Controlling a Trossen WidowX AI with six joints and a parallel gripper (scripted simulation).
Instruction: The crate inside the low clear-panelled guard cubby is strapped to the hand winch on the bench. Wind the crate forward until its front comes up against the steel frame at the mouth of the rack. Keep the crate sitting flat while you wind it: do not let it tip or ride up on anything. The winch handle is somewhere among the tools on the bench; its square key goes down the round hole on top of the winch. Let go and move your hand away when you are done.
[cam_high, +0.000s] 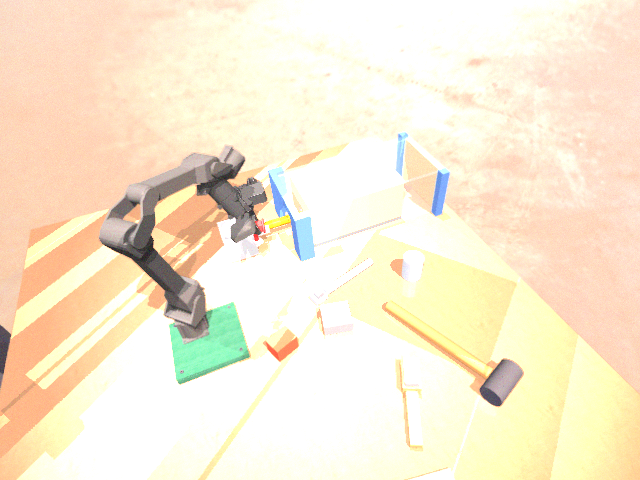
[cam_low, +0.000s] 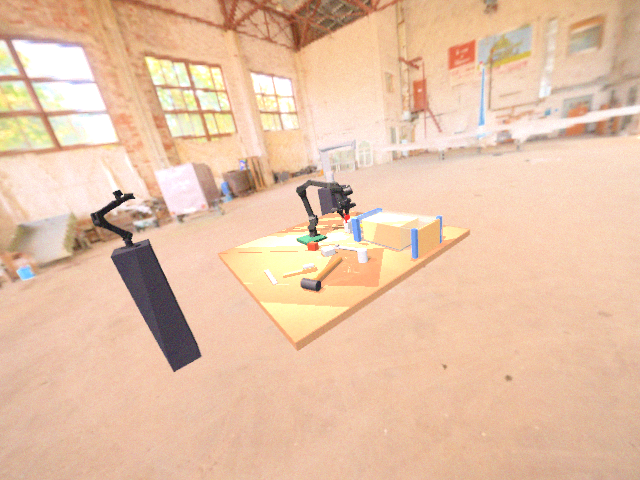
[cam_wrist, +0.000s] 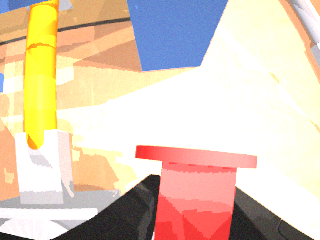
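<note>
The white crank handle lies 3 cm behind my gripper tip, 4 cm to the left of it and 3 cm below it. Round my gripper tip: blue steel frame: 11 cm ahead, 9 cm to the left, 3 cm below; then hand winch: 7 cm behind, 9 cm to the left, 10 cm below; then red grip: 1 cm behind.
</note>
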